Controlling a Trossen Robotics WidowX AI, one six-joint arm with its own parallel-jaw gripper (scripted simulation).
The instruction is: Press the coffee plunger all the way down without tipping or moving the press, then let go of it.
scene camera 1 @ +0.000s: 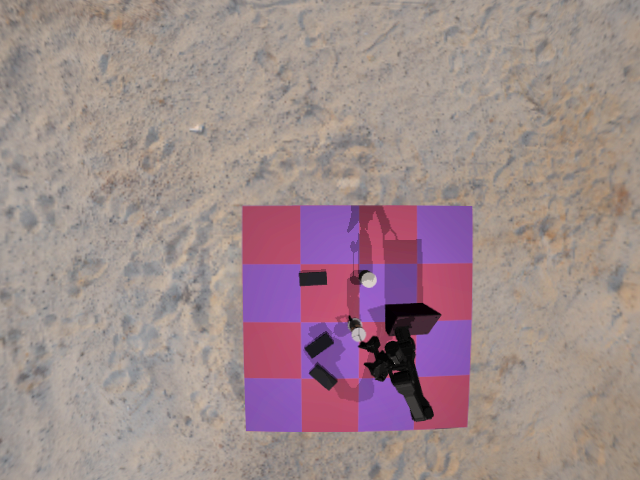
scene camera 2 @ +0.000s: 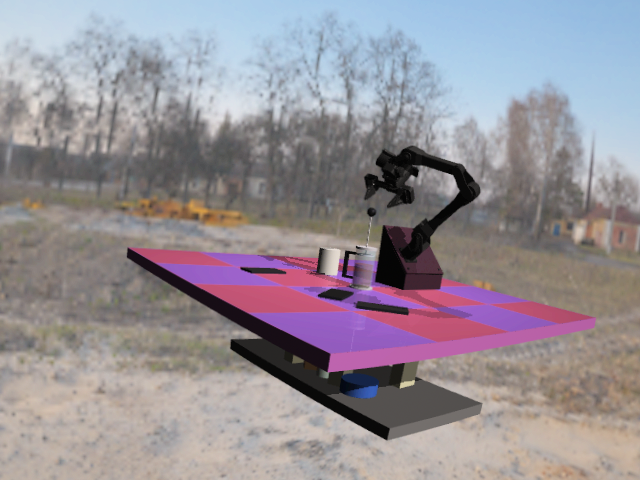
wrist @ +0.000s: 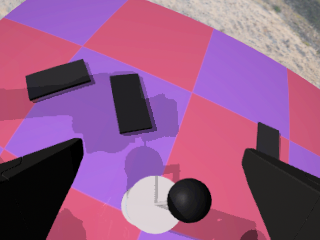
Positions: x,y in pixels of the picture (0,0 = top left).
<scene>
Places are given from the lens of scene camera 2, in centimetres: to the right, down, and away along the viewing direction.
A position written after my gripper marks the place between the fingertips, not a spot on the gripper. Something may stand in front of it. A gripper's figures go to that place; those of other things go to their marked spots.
my gripper (scene camera 2: 376,203): 19, -12, 195
coffee press (scene camera 2: 365,256): 15, 6, 196
</scene>
